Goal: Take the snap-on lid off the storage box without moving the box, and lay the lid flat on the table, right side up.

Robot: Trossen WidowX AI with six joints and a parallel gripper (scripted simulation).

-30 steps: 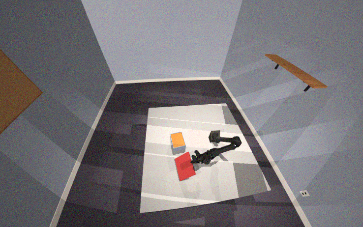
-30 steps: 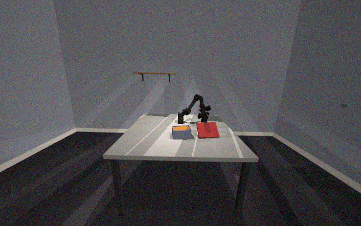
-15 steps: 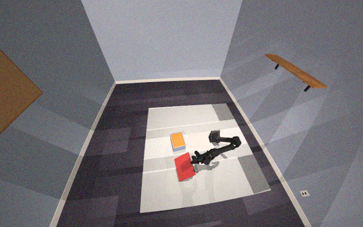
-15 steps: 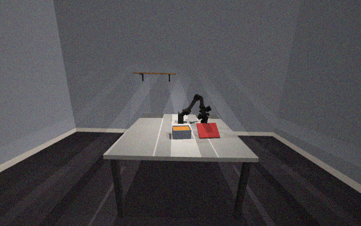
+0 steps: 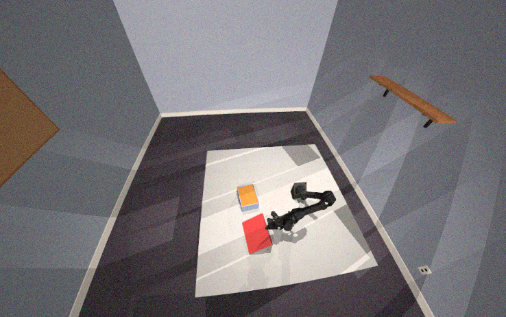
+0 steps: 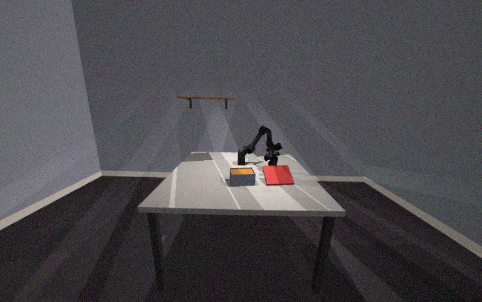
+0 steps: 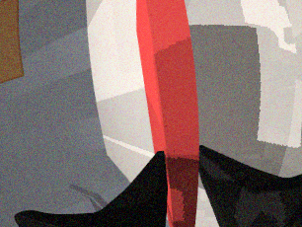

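The red lid is 7 cm ahead of my gripper tip and 4 cm below it. Round my gripper tip: storage box (7 cm ahead, 30 cm to the right, 5 cm below).
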